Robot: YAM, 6 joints.
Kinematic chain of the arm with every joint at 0, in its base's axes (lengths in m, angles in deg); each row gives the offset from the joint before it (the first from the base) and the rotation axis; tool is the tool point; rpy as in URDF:
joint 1: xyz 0 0 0.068 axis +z
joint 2: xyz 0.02 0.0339 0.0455 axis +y
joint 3: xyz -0.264 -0.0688 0 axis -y
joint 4: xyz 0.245 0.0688 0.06 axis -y
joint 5: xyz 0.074 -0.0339 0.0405 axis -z
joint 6: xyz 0.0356 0 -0.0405 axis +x
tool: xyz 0 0 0 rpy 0 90 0
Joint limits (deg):
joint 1: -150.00..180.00
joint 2: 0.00..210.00
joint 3: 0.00..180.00
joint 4: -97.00..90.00
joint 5: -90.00..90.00
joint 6: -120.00..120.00
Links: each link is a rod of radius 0.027 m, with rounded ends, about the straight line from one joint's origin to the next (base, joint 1, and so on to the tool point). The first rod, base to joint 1, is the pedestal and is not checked.
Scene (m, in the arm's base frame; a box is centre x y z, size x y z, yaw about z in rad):
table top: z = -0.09
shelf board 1: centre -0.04 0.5 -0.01 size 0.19 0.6 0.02 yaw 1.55
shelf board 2: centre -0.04 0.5 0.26 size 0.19 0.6 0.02 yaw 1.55
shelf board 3: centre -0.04 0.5 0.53 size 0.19 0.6 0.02 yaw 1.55
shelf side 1: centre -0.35 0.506 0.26 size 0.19 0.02 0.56 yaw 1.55
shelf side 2: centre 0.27 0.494 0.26 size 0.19 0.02 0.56 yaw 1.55
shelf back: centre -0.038 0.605 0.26 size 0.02 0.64 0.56 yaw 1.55
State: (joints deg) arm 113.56 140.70 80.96 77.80 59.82 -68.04
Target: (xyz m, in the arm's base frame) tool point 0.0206 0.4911 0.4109
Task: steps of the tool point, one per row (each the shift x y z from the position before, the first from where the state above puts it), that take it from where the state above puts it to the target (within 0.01 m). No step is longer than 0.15 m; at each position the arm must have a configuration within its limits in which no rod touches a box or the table.
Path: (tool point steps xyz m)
1: -0.0110 -0.0533 0.0009
2: -0.0012 -0.0571 0.0001
3: 0.0087 -0.0589 -0.0009
4: 0.0498 0.0460 0.0882
5: 0.0681 0.0099 0.0974
6: 0.0689 -0.0341 0.0974
7: -0.0003 0.0493 0.0112
8: 0.0006 0.0472 0.0035
9: 0.0013 0.0440 -0.0039
10: 0.0021 0.0394 -0.0108

